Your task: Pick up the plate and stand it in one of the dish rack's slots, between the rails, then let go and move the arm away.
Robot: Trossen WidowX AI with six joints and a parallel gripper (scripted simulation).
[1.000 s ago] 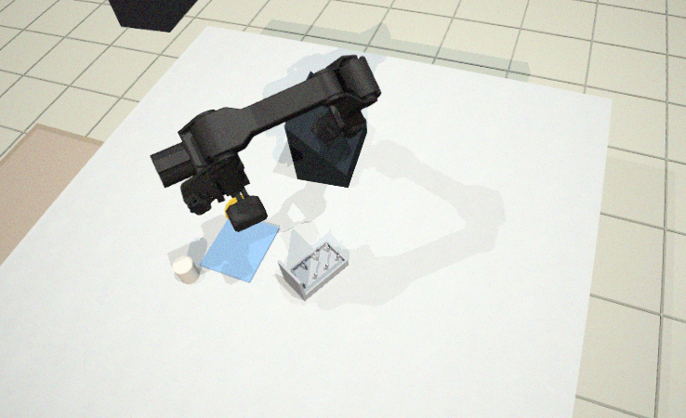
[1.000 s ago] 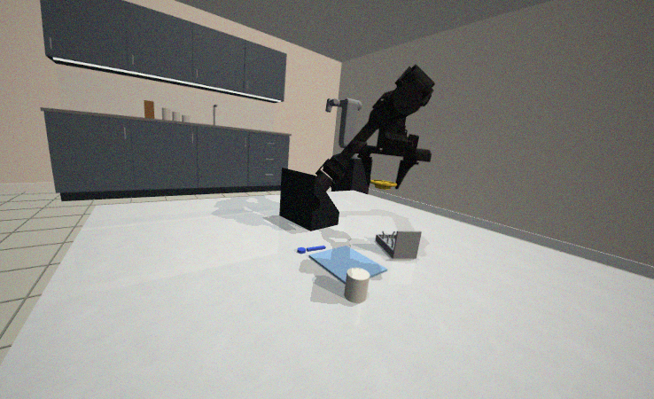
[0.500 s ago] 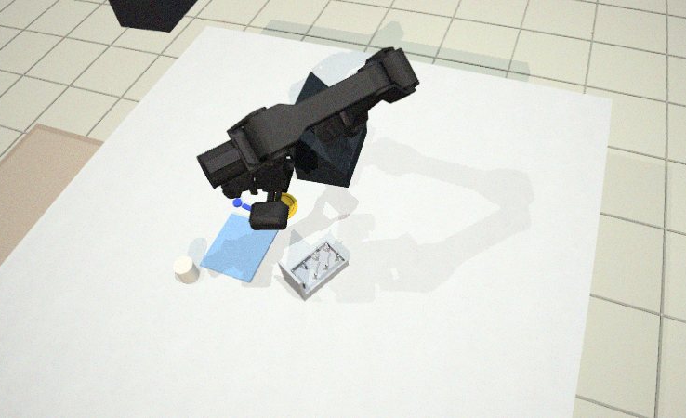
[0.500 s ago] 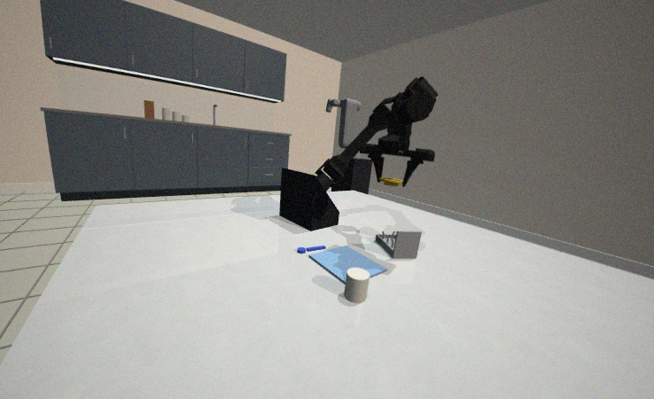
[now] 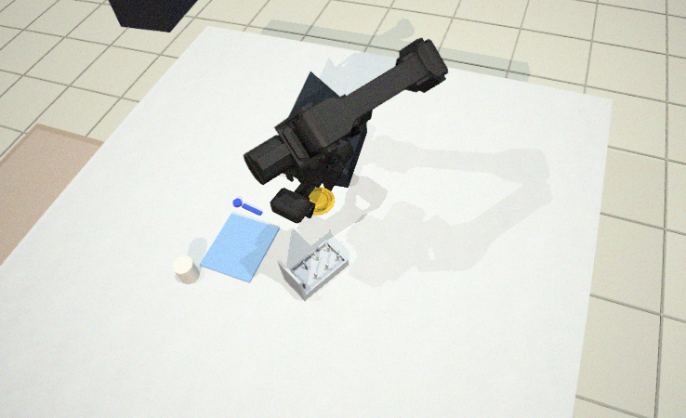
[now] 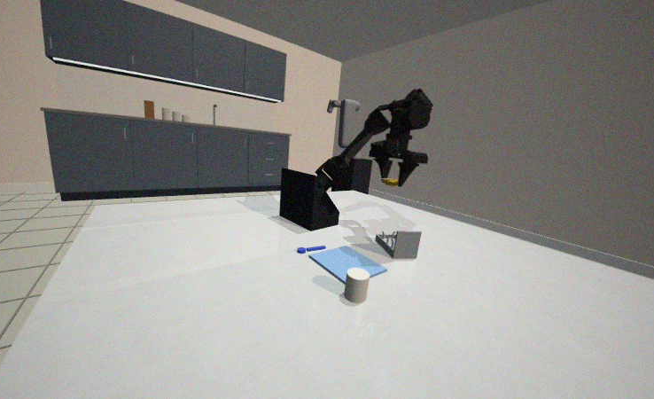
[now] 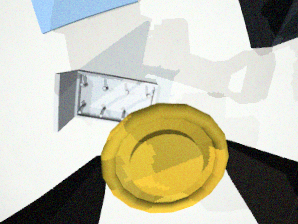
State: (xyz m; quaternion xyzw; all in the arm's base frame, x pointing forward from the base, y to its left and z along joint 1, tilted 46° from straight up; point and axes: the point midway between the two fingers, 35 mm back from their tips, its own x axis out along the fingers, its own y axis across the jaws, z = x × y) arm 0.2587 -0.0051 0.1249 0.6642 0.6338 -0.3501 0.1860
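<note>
Right now my gripper tip is 5 cm short of the grey dish rack, 1 cm to the left of it and 16 cm above it. Also, from my gripper tip: yellow plate (1 cm above); then light blue mat (4 cm ahead, 20 cm to the right, 18 cm below); then blue spoon (7 cm behind, 24 cm to the right, 18 cm below).
</note>
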